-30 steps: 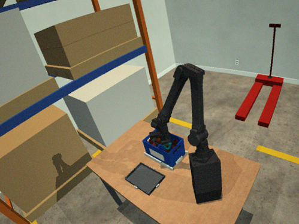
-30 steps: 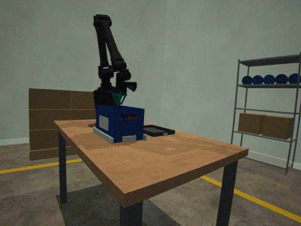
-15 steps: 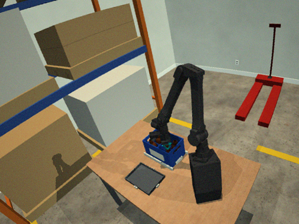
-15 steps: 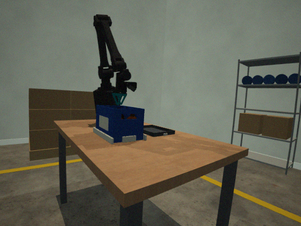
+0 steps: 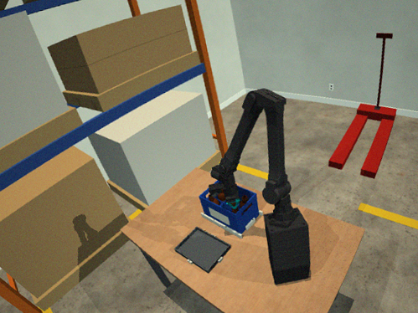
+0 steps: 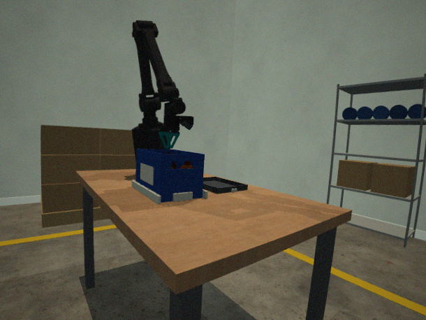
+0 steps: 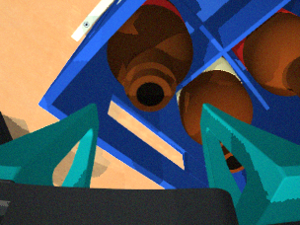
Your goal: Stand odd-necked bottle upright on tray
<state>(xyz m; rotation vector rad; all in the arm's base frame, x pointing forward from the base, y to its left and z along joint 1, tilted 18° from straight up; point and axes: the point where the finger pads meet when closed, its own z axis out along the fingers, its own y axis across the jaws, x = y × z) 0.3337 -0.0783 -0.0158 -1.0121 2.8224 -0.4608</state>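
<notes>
Now: hand 110 mm above the crate, 80 mm short of it and 50 mm to the left of it. The rest, counted from my hand: bottle 180 mm ahead, 100 mm below, 20 mm to the right; then dark tray 230 mm to the left, 180 mm below, 90 mm ahead.
</notes>
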